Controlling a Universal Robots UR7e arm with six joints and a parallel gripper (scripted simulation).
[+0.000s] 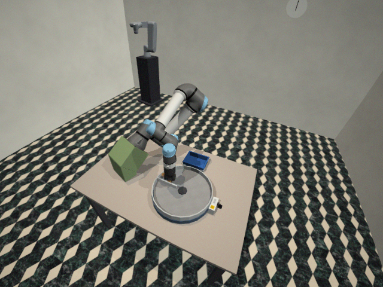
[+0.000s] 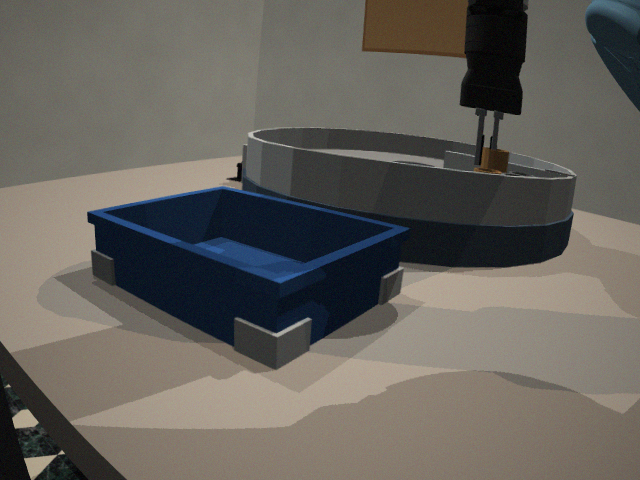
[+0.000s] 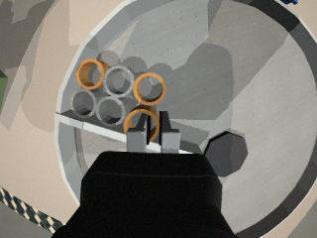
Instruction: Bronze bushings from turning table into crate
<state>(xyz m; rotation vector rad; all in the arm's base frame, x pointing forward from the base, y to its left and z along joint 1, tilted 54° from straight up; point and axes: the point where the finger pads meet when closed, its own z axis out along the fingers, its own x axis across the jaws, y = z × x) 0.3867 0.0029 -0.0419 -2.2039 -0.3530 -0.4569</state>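
Now: the blue crate 20 mm ahead of my hand, 320 mm to the left of it and 70 mm below it. The rest, counted from my hand: turning table: 100 mm ahead, 10 mm to the right, 40 mm below.
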